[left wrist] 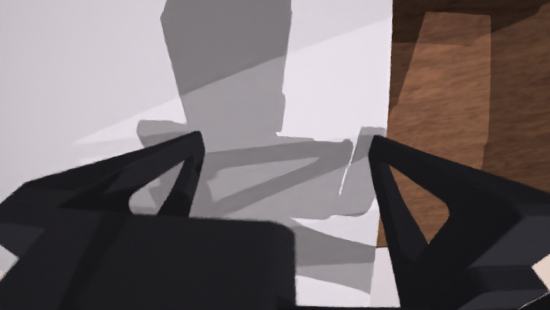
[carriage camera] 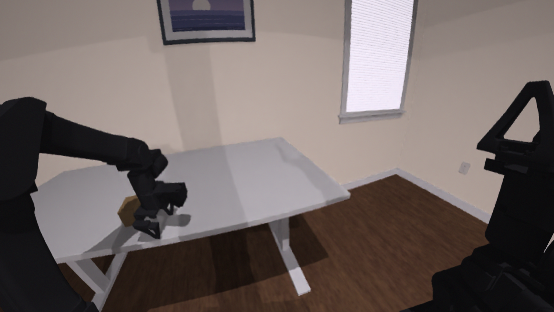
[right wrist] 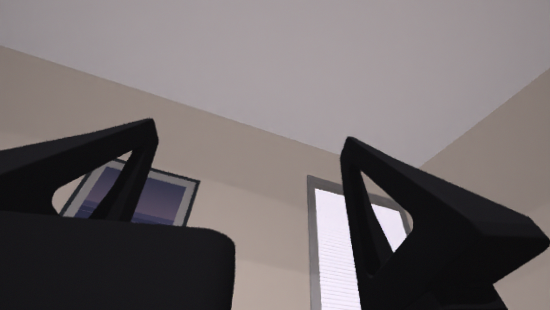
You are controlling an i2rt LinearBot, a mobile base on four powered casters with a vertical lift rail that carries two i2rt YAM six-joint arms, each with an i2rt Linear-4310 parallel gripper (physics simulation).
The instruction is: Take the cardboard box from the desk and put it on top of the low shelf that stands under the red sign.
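Frame: origin at the left arm's base, x down, y right, z back, level; metres.
Seen in the pictures: left gripper, between the fingertips: (left wrist: 286, 142) (carriage camera: 164, 226); right gripper, between the fingertips: (right wrist: 251, 138).
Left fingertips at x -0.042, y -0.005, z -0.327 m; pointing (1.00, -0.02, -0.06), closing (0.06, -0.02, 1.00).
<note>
A point is followed by its place in that frame.
The brown cardboard box (carriage camera: 128, 212) {y -0.120, x -0.092, z -0.338 m} sits on the white desk (carriage camera: 280, 175) {y 0.392, x -0.040, z -0.595 m} (left wrist: 75, 60) {y 0.041, x -0.040, z -0.436 m} at the lower left of the carriage view, partly hidden behind my left gripper. My left gripper (carriage camera: 165, 223) {y -0.005, x -0.042, z -0.327 m} (left wrist: 286, 142) {y -0.005, x -0.042, z -0.327 m} is open and empty, pointing down low over the desk near its front edge, just to the right of the box in the carriage view. The box does not show in the left wrist view. My right gripper (right wrist: 251, 138) {y 0.639, x -0.437, z -0.042 m} is open and empty, raised at the right of the carriage view, pointing up. The low shelf and the red sign do not show in these views.
A framed picture (carriage camera: 209, 37) {y 0.049, x -0.721, z -1.084 m} (right wrist: 192, 195) {y 0.307, x -1.038, z -1.146 m} hangs on the wall behind the desk. A window (carriage camera: 377, 55) {y 1.377, x -0.666, z -1.421 m} (right wrist: 332, 250) {y 1.159, x -0.907, z -1.368 m} is to its right. A white desk leg (carriage camera: 290, 265) stands on the brown wooden floor (carriage camera: 380, 240) {y 1.160, x 0.680, z -0.682 m} (left wrist: 520, 110) {y -0.317, x 0.680, z 0.557 m}. A wall outlet (carriage camera: 464, 168) {y 2.185, x 0.283, z -0.915 m} is on the right wall.
</note>
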